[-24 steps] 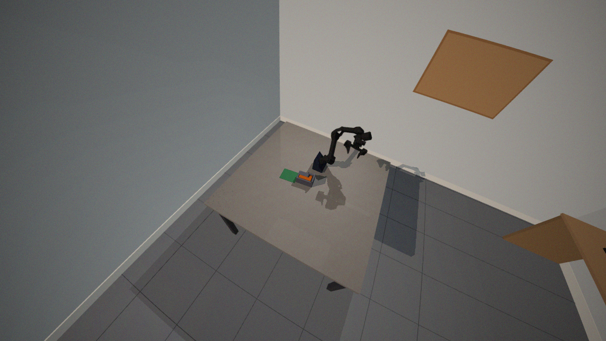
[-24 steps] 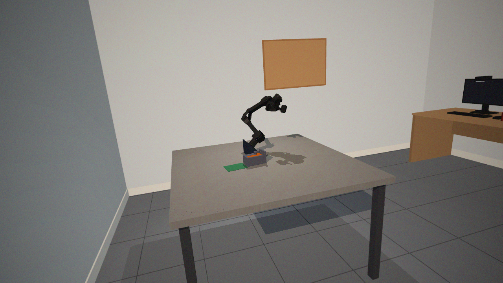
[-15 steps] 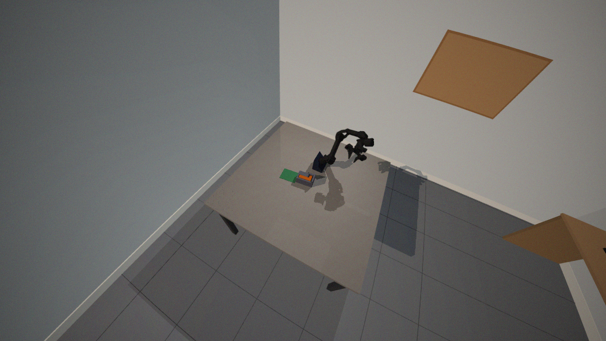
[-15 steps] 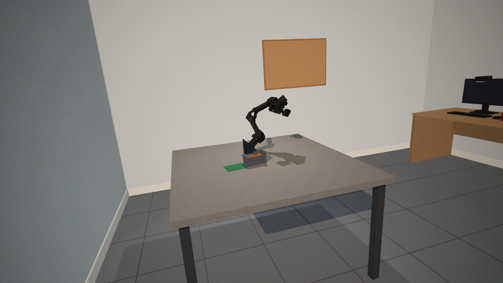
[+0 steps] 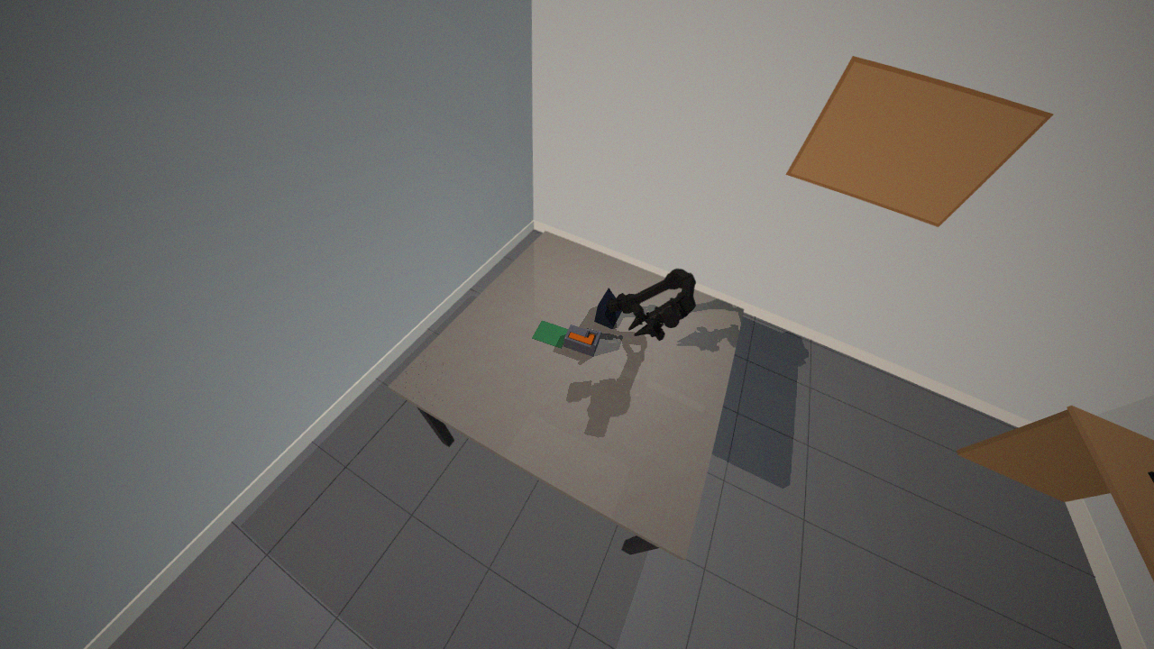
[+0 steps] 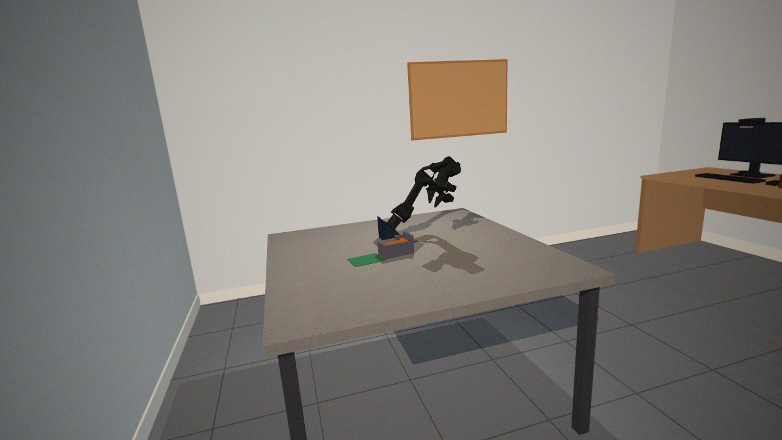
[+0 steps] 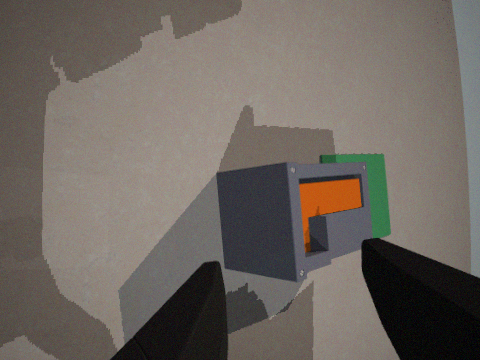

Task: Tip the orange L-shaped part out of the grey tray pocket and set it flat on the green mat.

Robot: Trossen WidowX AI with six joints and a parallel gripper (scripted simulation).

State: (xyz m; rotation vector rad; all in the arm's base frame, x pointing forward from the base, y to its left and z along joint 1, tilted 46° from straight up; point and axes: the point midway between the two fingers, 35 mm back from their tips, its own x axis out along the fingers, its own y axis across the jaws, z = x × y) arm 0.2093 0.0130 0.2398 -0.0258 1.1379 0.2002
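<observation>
Now: the orange L-shaped part 190 mm to the right of my gripper tip, 160 mm below it and 20 mm ahead of it. From my gripper tip the other things lie so: green mat 360 mm to the right, 220 mm below, 40 mm ahead.
</observation>
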